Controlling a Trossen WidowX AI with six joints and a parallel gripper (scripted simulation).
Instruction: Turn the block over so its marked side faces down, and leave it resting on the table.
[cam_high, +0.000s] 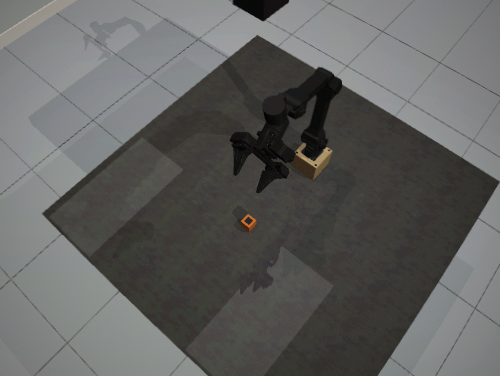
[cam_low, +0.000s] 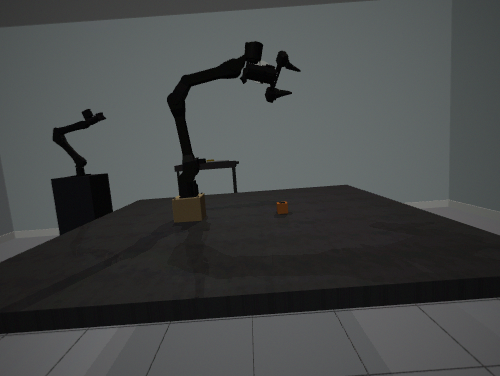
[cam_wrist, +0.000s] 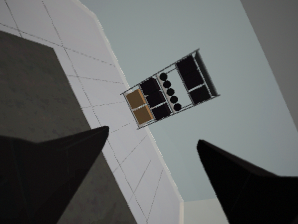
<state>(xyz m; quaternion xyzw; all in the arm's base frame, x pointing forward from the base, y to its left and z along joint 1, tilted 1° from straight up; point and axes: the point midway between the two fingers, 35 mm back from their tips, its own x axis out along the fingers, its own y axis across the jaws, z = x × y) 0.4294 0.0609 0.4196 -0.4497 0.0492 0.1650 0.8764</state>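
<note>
Right now the orange block is 48 cm below my gripper tip, 9 cm behind it and 7 cm to the right of it.
</note>
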